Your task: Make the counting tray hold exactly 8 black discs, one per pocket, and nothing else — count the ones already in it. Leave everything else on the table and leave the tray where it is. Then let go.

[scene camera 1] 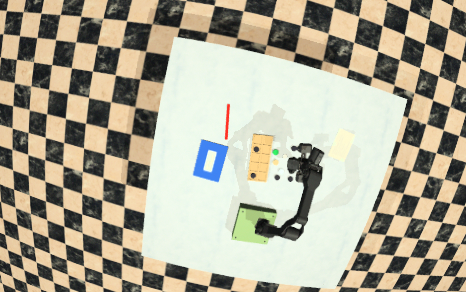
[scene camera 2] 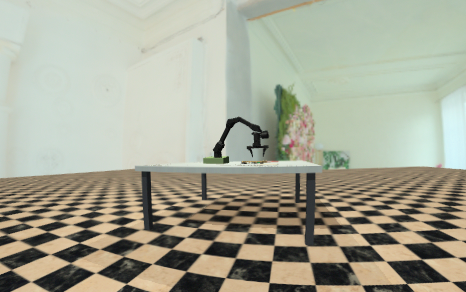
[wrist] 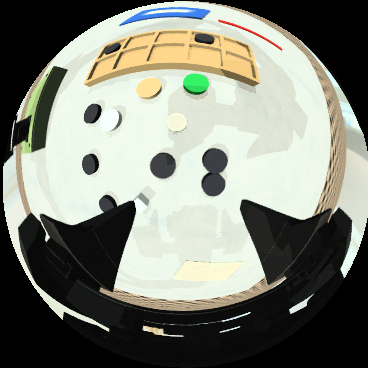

Note:
The gripper [wrist: 188,205] is open, holding nothing. Also in view: a tan counting tray [scene camera 1: 259,161].
The tan counting tray shows as well in the wrist view [wrist: 169,48].

